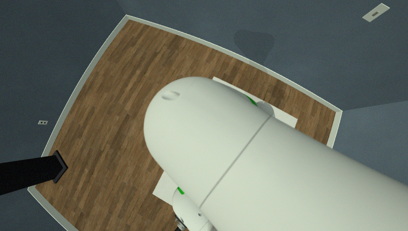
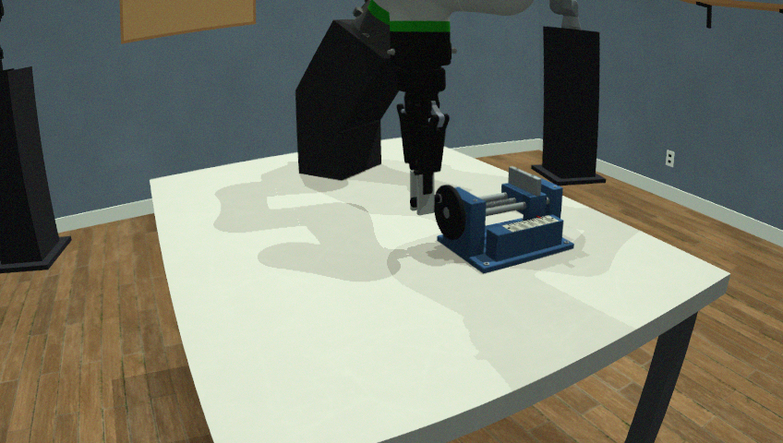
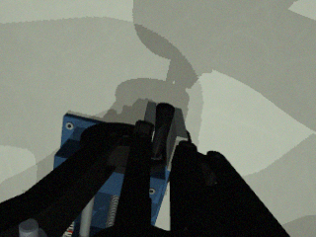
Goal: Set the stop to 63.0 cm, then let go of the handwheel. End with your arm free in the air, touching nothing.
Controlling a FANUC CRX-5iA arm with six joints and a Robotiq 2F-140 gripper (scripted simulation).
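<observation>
My hand is 20 mm to the right of the handwheel and 20 mm above it. Also, from my hand: stop block (190 mm to the left, 20 mm below).
</observation>
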